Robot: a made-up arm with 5 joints.
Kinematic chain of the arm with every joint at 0, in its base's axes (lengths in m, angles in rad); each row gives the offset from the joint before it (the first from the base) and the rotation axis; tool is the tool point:
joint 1: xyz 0 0 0.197 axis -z
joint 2: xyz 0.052 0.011 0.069 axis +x
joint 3: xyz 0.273 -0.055 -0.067 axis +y
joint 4: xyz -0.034 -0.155 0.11 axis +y
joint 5: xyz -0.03 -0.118 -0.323 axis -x
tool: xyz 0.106 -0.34 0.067
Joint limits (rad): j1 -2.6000..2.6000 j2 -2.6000..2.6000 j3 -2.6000..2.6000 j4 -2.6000..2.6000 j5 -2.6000..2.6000
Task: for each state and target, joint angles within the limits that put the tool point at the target. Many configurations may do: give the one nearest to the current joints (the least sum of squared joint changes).
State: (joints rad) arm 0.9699 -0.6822 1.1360 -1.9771 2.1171
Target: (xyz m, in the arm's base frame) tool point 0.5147 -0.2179 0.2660
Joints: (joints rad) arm 0.3314 -0.6310 1.1523 -1.9399 2.3571
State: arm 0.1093 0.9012 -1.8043 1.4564 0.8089
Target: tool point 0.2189 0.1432 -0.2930
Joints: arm -0.3587 1.3698 -1.3765 1.8647 0.7234
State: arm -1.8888 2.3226 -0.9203 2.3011 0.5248
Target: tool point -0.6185 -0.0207 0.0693
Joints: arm -1.8223 2.5718 -1.0418 2.2314 0.4472
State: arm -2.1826 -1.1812 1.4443 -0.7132 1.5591
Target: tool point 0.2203 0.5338 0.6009
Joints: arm -1.7505 -0.9890 1.5456 -0.7430 0.9936
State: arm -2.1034 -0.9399 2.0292 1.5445 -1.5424
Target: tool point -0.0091 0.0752 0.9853
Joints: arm -2.0016 -0.7457 1.3188 1.3446 -1.2019
